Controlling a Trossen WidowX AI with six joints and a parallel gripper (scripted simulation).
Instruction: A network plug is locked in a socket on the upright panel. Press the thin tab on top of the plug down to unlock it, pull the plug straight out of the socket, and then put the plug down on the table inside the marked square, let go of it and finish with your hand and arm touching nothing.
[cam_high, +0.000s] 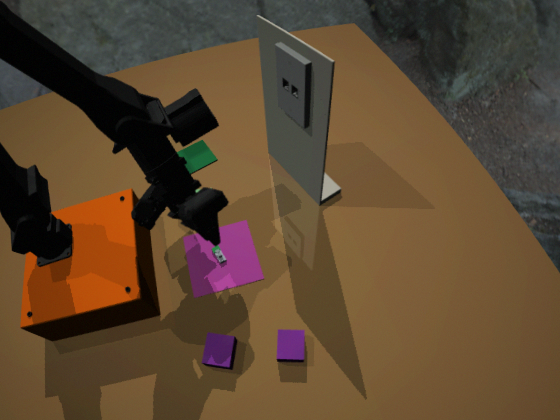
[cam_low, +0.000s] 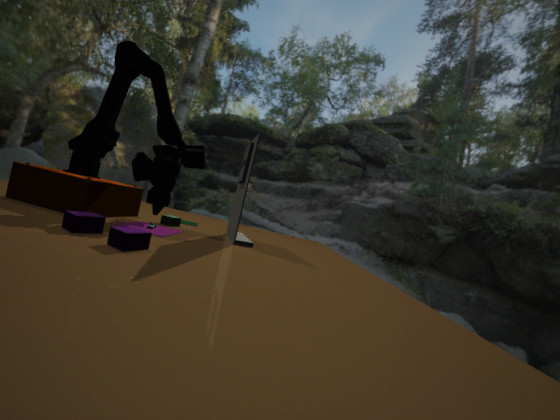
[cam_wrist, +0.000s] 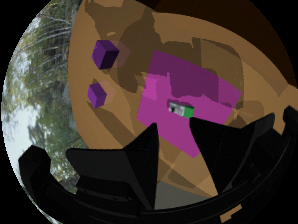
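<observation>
The green network plug is 30 mm below my gripper tip and 10 mm to the right of it. From my gripper tip the other things lie so: magenta marked square 40 mm below, 10 mm to the right; then grey upright panel 190 mm ahead, 110 mm to the left, 100 mm above.
</observation>
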